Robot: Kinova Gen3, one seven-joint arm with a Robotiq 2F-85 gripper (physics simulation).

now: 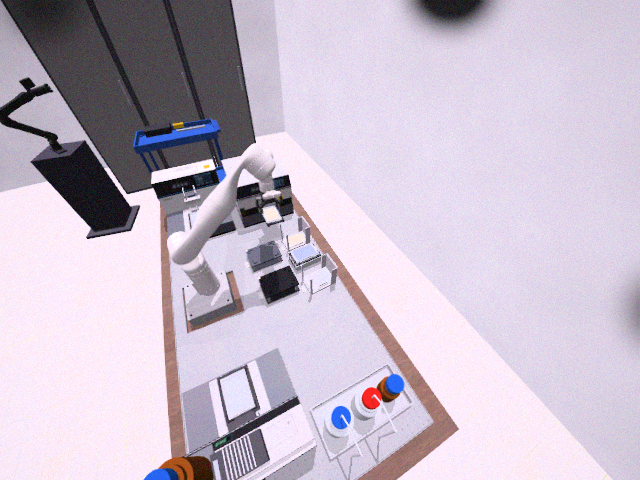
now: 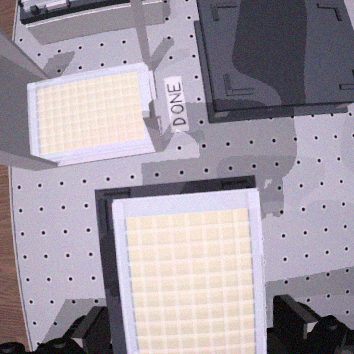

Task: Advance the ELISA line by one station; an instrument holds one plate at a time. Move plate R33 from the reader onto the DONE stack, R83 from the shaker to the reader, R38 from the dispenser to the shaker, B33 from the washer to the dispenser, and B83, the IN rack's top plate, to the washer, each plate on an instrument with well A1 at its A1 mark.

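Frame: origin at the arm's base, x ahead, y left, z up, level; millimetres.
Seen in the pictures: gripper, fingertip midpoint: [image 1: 270,210] [image 2: 191,319]; arm's base, link origin: [image 1: 210,287].
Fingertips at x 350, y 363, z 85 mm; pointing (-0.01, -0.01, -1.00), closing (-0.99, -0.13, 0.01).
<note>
Pixels of each thing's middle, then the offset from my fingertips to it. "spot": a spot on its surface instead. Level surfaces: height alone.
- plate with pale yellow wells, body centre: [image 2: 192,301] [image 1: 271,214] dz -22, dx -2, dy -1 mm
- dark carrier, body centre: [image 2: 184,294] [image 1: 272,215] dz -35, dx +2, dy -1 mm
- yellow-well plate, body centre: [image 2: 87,112] [image 1: 295,239] dz -127, dx +105, dy -139 mm
- DONE label, surface spot: [image 2: 176,104] spot: dz -139, dx +17, dy -156 mm
- plate with blue wells, body centre: [image 1: 304,252] dz -80, dx +120, dy -285 mm
- dark grey block with corner brackets, body centre: [image 2: 290,54] [image 1: 262,256] dz -116, dx -96, dy -216 mm
- black block, body centre: [image 1: 276,284] dz -107, dx -52, dy -418 mm
- white-topped instrument, surface spot: [image 1: 178,175] spot: dz +128, dx -480, dy +318 mm
- bottle tray, surface height: dz -142 mm
A plate with pale yellow wells [image 1: 271,213] [image 2: 192,280] lies on the dark carrier [image 2: 106,245] extended from the black-fronted instrument at the back; its label is unreadable. My gripper [image 1: 268,200] [image 2: 191,319] is open, with one finger on each side of this plate, and holds nothing. Another yellow-well plate [image 1: 296,239] [image 2: 92,112] sits between upright guides beside the DONE label [image 2: 176,104]. A plate with blue wells [image 1: 305,253] is on a low device next to that stack. A pale plate [image 1: 320,277] sits in the other guided rack. Another pale plate [image 1: 238,393] is on the large front instrument.
A dark grey block with corner brackets [image 1: 264,255] [image 2: 272,55] and a black block [image 1: 279,284] stand between the arm base and the racks. A white-topped instrument [image 1: 178,175] stands at the back left. A bottle tray [image 1: 323,444] is at the front right.
</note>
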